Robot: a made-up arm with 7 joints.
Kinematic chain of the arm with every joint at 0, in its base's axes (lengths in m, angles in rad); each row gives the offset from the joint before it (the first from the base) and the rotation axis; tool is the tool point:
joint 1: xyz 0 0 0.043 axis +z
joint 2: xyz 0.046 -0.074 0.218 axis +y
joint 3: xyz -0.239 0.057 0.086 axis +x
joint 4: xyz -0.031 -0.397 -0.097 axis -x
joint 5: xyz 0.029 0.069 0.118 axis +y
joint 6: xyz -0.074 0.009 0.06 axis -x
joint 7: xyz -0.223 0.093 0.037 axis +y
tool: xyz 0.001 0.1 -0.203
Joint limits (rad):
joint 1: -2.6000..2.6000
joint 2: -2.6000..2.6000
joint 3: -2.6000..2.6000
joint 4: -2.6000..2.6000
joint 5: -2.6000..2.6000
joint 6: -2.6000..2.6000
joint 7: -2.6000..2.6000
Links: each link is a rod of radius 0.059 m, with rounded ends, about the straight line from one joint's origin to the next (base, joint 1, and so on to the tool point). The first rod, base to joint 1, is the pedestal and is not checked.
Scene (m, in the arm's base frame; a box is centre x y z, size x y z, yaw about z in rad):
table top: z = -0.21
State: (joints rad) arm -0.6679 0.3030 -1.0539 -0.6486 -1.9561 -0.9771 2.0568
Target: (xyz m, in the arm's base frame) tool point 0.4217 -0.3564 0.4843
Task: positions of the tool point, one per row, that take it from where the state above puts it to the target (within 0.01 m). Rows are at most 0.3 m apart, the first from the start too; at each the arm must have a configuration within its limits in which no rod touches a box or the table.
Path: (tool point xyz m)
1: -0.3442 -0.3465 0.3822
2: -0.1197 -0.4812 0.4419
3: 0.1592 -0.4909 0.4804
4: 0.4217 -0.3564 0.4843

